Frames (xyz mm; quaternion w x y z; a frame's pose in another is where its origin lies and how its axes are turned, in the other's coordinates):
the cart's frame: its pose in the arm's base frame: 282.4 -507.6 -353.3 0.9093 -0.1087 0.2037 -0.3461
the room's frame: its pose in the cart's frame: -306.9 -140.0 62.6 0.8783 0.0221 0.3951 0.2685
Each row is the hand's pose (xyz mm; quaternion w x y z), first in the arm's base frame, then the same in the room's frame.
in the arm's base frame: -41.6 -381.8 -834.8 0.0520 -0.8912 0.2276 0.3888
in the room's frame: 609.3 -47.6 -294.8 0.0245 -0.9731 0.1056 -0.2034
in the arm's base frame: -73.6 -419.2 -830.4 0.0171 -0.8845 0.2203 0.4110
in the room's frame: 595.7 -92.6 -310.1 0.0095 0.9751 -0.1224 0.1844
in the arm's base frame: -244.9 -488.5 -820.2 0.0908 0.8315 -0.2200 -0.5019
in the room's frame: 529.2 -209.9 -436.8 0.1011 0.9704 -0.1988 0.0924
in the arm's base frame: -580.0 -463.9 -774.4 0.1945 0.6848 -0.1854 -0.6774
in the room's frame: 367.8 -285.4 -725.4 0.2066 0.9335 -0.2648 -0.1254
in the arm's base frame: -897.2 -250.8 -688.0 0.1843 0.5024 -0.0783 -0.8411
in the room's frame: 166.3 -173.6 -1042.2 0.2546 0.8665 -0.2106 -0.3742
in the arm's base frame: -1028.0 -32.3 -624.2 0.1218 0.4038 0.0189 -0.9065
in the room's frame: 51.0 -1.4 -1203.5 0.2538 0.8197 -0.1147 -0.5005
